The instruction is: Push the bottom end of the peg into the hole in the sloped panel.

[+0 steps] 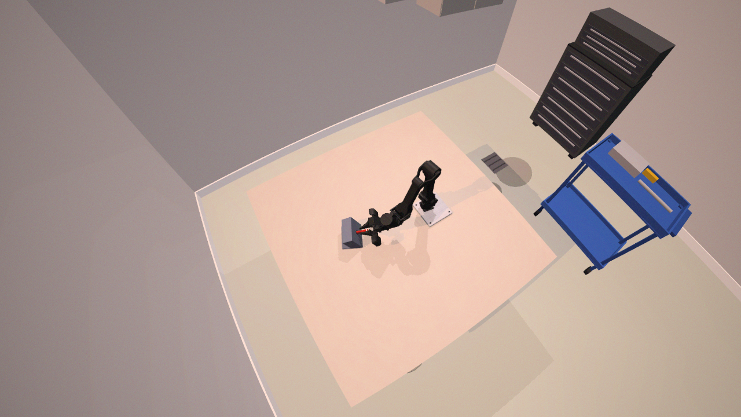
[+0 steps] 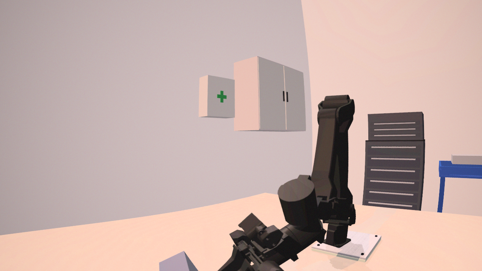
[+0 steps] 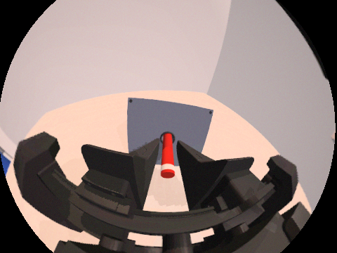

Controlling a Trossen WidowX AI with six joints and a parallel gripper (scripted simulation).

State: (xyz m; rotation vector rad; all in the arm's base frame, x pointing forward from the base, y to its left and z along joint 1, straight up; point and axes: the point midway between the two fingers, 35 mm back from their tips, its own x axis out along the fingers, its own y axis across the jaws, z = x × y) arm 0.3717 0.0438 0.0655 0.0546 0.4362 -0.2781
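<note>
My gripper tip is 2 cm past the red peg. Also, from my gripper tip: grey sloped panel 4 cm ahead, 1 cm to the right, 2 cm below.
</note>
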